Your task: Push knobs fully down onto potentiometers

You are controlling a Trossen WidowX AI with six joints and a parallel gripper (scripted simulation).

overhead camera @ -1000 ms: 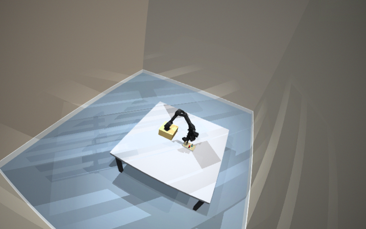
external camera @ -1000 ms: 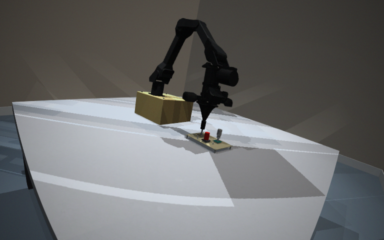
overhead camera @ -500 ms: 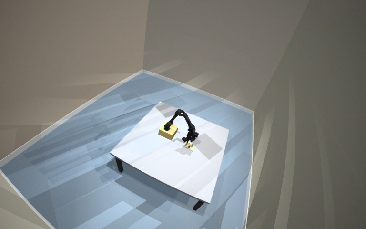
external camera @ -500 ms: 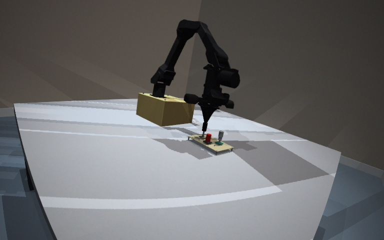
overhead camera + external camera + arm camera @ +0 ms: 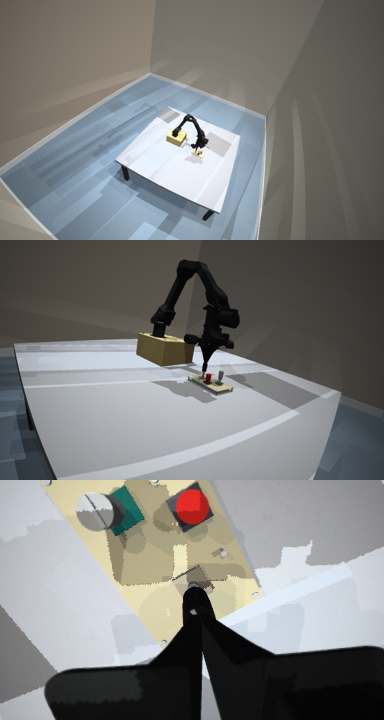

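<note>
My gripper tip is 1 cm above the black knob. The rest, counted from my gripper tip: grey knob: 7 cm ahead, 2 cm to the left, 2 cm below.
</note>
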